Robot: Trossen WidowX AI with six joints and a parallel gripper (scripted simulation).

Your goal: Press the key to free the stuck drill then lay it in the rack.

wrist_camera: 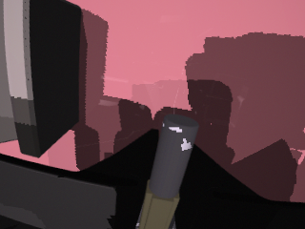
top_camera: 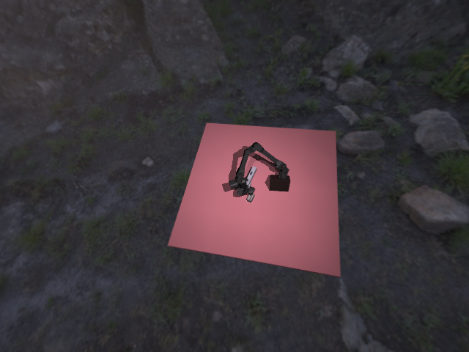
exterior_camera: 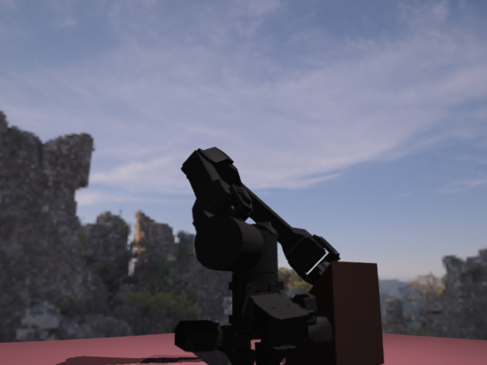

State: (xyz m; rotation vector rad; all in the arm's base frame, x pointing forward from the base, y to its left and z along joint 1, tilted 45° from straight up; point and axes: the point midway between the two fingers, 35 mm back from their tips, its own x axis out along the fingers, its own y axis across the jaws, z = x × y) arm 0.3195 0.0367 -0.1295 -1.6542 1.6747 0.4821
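Right now the drill is 40 mm to the right of my gripper tip, 40 mm above it and 10 mm behind it. Round my gripper tip: small dark key: 160 mm to the right, 40 mm behind, 40 mm above; then grey block: 130 mm to the right, 30 mm behind, 30 mm above; then dark rack: 70 mm behind, 50 mm to the left, 10 mm above.
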